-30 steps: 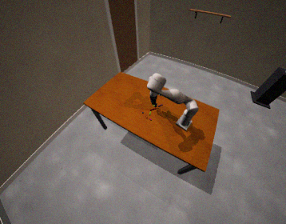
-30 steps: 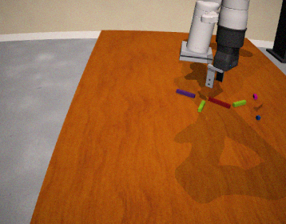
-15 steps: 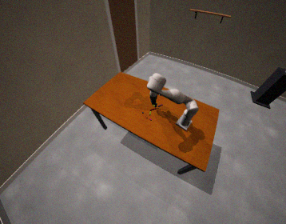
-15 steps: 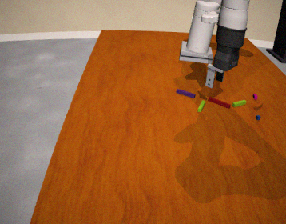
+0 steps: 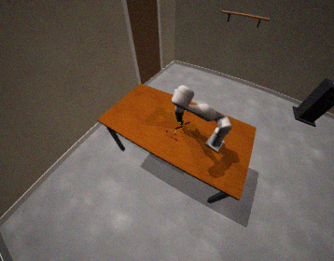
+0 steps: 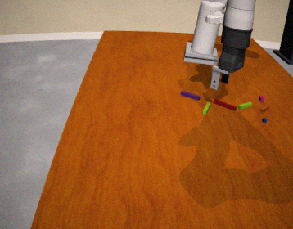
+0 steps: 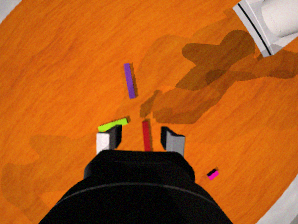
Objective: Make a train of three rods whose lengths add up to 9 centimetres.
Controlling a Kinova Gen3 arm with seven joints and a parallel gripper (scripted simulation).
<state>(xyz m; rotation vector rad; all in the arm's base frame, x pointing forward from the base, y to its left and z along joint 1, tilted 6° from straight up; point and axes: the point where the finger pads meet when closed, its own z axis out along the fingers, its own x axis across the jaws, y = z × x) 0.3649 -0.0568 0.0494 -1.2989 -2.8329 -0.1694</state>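
Now: the blue rod 9 cm ahead of my hand, 12 cm to the left of it and 7 cm below it. The rest, counted from my hand: orange rod (3 cm ahead, 15 cm to the left, 7 cm below); red rod (1 cm ahead, 2 cm to the left, 7 cm below); purple rod (4 cm behind, 7 cm to the right, 7 cm below).
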